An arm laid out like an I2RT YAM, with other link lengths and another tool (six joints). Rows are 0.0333 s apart.
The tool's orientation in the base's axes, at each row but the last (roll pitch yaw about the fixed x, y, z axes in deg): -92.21, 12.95, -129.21; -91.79, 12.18, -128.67; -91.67, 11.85, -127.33; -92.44, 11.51, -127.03
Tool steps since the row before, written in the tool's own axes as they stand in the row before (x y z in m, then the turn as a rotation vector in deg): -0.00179, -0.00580, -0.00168, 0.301, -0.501, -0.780; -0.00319, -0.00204, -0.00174, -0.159, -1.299, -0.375; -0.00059, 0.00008, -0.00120, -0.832, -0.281, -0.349; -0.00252, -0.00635, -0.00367, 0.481, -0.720, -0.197
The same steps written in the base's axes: -0.00085, 0.00125, 0.00611, -0.850, 0.161, 0.450; 0.00036, 0.00314, 0.00272, -0.337, 0.114, 1.314; -0.00060, 0.00120, 0.00008, 0.187, 0.807, 0.456; -0.00201, 0.00298, 0.00687, -0.504, -0.392, 0.617
